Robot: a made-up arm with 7 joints. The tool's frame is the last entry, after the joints. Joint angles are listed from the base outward. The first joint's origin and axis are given. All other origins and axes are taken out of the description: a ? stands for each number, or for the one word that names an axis. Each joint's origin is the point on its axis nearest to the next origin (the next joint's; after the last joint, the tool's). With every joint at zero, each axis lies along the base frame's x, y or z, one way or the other. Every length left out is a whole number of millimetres.
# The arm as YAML. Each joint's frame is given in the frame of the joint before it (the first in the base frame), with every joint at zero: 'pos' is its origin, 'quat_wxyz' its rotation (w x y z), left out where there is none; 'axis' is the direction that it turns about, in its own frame. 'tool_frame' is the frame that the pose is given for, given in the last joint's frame.
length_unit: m
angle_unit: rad
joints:
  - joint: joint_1
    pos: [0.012, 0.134, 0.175]
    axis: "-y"
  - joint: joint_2
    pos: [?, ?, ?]
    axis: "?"
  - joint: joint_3
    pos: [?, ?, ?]
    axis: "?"
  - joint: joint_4
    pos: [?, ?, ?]
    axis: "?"
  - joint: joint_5
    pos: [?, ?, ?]
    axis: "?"
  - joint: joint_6
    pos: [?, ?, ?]
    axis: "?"
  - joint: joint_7
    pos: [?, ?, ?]
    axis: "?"
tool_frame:
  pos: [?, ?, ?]
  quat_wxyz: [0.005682, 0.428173, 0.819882, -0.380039]
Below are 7 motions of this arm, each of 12 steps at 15 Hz.
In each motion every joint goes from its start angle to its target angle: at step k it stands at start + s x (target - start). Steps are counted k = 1, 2, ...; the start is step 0. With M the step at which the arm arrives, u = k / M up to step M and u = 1 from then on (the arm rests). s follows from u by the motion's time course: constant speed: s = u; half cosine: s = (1 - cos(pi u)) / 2; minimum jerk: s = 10 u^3 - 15 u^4 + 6 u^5.
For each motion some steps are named. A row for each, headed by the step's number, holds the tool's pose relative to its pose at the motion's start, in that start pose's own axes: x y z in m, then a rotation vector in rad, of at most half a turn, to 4 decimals.
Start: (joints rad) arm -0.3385 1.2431 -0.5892 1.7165 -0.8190 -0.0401 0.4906
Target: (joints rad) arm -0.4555 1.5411 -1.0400 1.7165 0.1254 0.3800 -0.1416
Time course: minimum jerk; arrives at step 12
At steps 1, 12:
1: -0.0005 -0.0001 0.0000 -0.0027 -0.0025 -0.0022
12: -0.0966 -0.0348 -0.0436 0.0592 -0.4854 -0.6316

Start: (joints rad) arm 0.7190 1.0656 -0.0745 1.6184 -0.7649 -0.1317 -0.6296
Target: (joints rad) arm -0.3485 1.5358 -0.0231 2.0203 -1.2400 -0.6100 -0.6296
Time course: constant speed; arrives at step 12
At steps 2, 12:
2: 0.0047 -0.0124 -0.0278 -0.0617 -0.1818 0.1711
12: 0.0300 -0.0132 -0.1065 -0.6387 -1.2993 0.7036

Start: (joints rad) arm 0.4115 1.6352 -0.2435 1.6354 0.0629 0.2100 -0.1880
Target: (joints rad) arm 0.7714 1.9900 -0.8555 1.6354 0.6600 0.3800 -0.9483
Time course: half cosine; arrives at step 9
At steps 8, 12:
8: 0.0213 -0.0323 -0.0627 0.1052 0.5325 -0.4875
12: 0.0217 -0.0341 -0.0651 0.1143 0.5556 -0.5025

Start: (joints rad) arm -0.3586 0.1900 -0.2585 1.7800 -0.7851 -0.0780 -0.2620
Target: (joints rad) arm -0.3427 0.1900 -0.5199 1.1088 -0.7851 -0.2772 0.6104
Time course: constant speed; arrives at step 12
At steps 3, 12:
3: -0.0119 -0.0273 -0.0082 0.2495 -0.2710 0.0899
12: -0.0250 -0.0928 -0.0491 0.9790 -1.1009 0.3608

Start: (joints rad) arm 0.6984 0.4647 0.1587 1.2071 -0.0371 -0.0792 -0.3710
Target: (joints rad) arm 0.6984 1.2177 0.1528 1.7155 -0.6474 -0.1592 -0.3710
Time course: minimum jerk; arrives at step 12
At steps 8, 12:
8: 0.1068 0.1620 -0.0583 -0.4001 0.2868 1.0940
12: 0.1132 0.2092 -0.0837 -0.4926 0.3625 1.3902

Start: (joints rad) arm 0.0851 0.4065 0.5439 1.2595 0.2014 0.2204 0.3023
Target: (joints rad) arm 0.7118 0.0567 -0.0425 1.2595 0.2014 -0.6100 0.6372
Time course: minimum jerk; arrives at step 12
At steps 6, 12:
6: -0.0903 0.0149 0.0751 -0.1109 -0.5249 0.5424
12: -0.2023 0.0343 0.1159 -0.3111 -0.9975 1.1770

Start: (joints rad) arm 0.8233 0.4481 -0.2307 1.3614 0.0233 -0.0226 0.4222
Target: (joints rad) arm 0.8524 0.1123 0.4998 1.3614 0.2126 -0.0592 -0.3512
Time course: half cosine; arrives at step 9
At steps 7, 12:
7: 0.0136 0.0731 0.0057 -1.0939 0.4724 -0.7297
12: 0.0173 0.0777 0.0024 -1.2145 0.5344 -0.8589

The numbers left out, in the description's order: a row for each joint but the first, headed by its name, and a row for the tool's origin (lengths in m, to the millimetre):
joint_2: xyz 0.005 0.0 0.006, axis +x
joint_3: xyz 0.0 0.013 -0.259, axis +z
joint_4: xyz -0.011 -0.015 0.0, axis -y
joint_5: xyz -0.01 0.0 -0.153, axis +z
joint_6: xyz -0.008 -0.041 0.0, axis +y
joint_7: xyz 0.0 0.0 -0.02, axis -x
tool: xyz 0.0 -0.026 0.022

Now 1 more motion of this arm.
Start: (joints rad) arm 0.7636 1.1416 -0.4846 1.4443 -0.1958 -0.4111 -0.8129
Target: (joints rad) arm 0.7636 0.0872 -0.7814 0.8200 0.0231 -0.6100 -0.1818
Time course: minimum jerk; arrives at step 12
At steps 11, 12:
11: -0.3344 0.0439 0.0077 0.2480 -1.0388 -0.7125
12: -0.3358 0.0449 0.0075 0.2474 -1.0451 -0.7145

